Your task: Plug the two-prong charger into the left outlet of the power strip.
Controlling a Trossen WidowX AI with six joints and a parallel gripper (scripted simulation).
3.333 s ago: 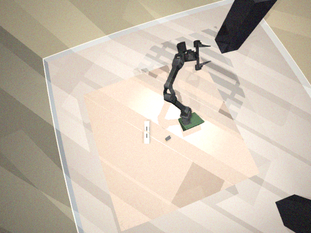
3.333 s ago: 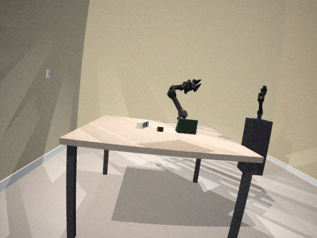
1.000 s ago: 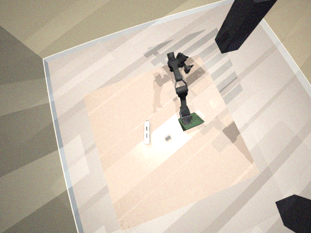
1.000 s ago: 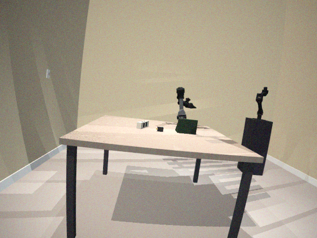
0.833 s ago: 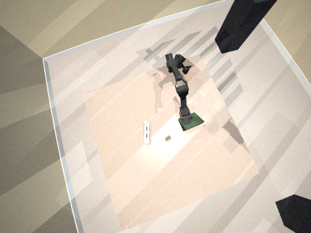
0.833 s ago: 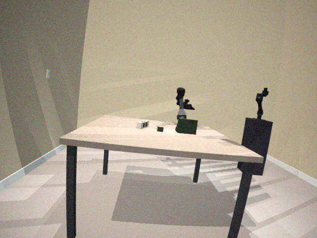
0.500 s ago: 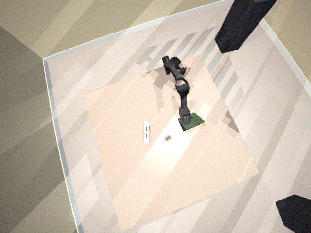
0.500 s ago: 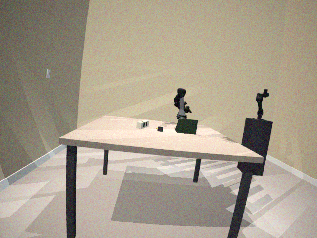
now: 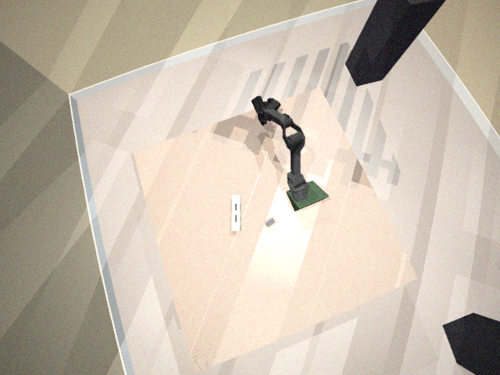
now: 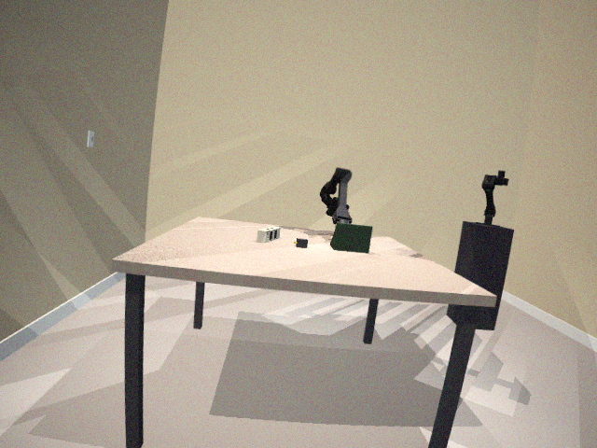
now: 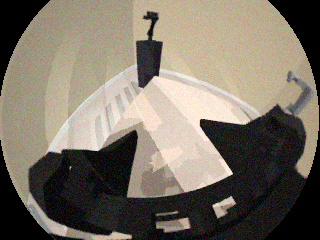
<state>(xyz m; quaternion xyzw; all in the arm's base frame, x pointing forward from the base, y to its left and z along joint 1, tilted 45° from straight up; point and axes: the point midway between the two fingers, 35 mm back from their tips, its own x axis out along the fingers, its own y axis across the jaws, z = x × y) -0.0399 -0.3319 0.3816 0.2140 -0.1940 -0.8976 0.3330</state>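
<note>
Now: gripper tip 270 mm short of the dark charger, 600 mm to the right of it and 90 mm above it.
</note>
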